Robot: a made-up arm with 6 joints.
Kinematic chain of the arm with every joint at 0, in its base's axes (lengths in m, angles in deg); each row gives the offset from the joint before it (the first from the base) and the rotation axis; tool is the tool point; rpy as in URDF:
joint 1: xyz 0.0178 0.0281 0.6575 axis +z
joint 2: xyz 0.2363 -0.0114 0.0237 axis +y
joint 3: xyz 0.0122 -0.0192 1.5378 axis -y
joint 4: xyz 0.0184 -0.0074 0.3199 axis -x
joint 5: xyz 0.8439 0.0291 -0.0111 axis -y
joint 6: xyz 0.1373 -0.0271 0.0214 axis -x
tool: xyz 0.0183 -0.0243 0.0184 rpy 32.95 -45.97 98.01
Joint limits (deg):
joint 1: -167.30..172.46
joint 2: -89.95..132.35
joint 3: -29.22..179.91
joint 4: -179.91..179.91
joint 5: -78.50..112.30
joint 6: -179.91..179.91
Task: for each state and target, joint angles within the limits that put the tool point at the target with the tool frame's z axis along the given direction. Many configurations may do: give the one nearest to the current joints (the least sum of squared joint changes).
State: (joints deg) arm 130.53 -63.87 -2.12 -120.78 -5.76 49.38
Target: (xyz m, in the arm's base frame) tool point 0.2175 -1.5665 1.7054 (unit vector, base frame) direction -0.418 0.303 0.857
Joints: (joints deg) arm 99.40 -89.95 -3.51 -125.25 -52.80 5.34
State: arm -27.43 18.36 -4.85 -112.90 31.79 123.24
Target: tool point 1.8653 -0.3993 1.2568 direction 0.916 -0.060 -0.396
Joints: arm -9.66 33.86 -26.51 -94.05 29.81 172.88
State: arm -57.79 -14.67 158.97 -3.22 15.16 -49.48
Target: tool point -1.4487 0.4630 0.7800 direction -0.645 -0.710 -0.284
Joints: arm -20.50 -50.82 164.40 -28.02 33.50 -39.51
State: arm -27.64 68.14 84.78 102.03 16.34 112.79
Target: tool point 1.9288 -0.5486 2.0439 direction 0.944 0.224 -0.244
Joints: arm -18.97 73.96 131.95 102.30 41.51 104.42
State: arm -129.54 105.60 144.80 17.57 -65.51 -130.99
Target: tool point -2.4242 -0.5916 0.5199 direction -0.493 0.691 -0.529
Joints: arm -163.46 114.63 130.09 33.76 -33.88 -112.18
